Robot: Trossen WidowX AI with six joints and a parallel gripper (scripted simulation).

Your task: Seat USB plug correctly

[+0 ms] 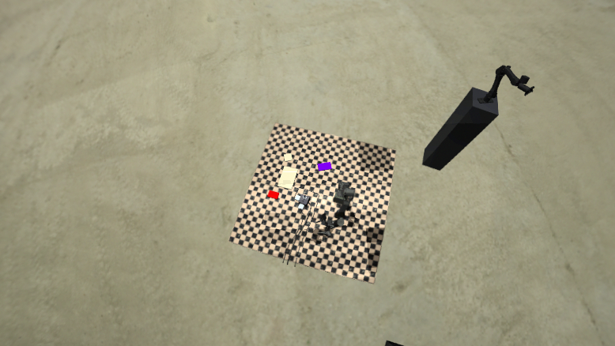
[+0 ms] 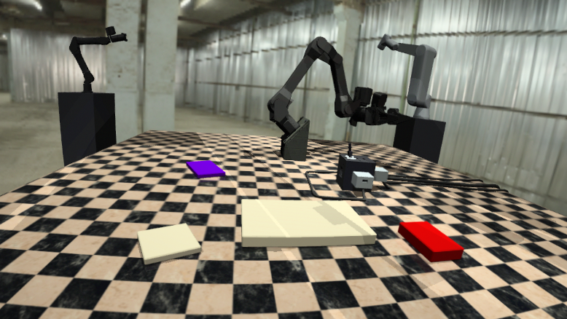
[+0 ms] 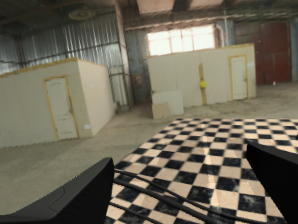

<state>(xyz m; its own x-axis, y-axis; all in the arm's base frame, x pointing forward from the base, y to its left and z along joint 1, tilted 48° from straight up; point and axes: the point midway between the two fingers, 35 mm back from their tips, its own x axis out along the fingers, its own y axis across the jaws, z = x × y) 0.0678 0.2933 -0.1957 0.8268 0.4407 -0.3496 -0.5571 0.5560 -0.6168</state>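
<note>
My gripper tip is 19 cm short of the usb plug, 24 cm to the left of it and 9 cm above it. The rest, counted from my gripper tip: large cream slab: 42 cm ahead, 39 cm to the right, 17 cm below; red block: 48 cm ahead, 18 cm to the right, 17 cm below; purple tile: 13 cm ahead, 62 cm to the right, 18 cm below.
</note>
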